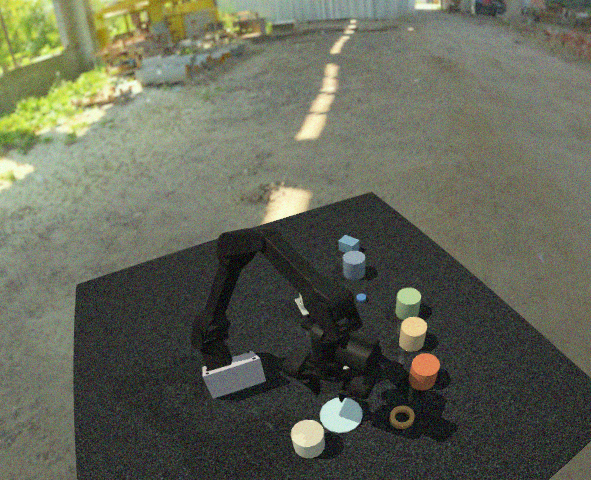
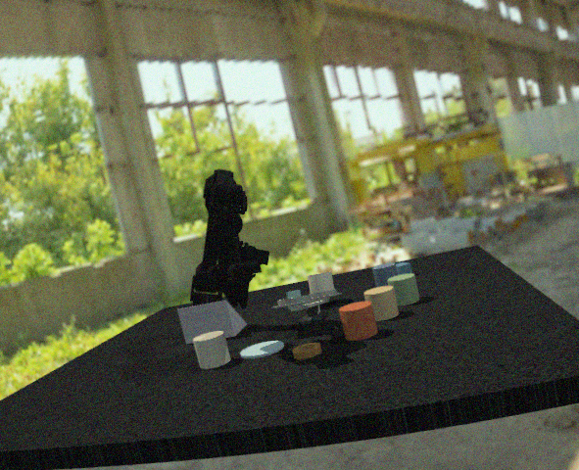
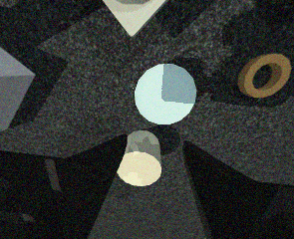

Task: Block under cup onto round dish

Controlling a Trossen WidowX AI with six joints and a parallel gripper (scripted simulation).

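My gripper tip is now 13 cm to the right of the block, 8 cm short of it and 2 cm above it. Round my gripper tip: round pale blue dish (10 cm below, 3 cm ahead); then small balance (25 cm to the left, 8 cm ahead, 7 cm below); then cream cup (7 cm to the right, 7 cm below, 7 cm behind).
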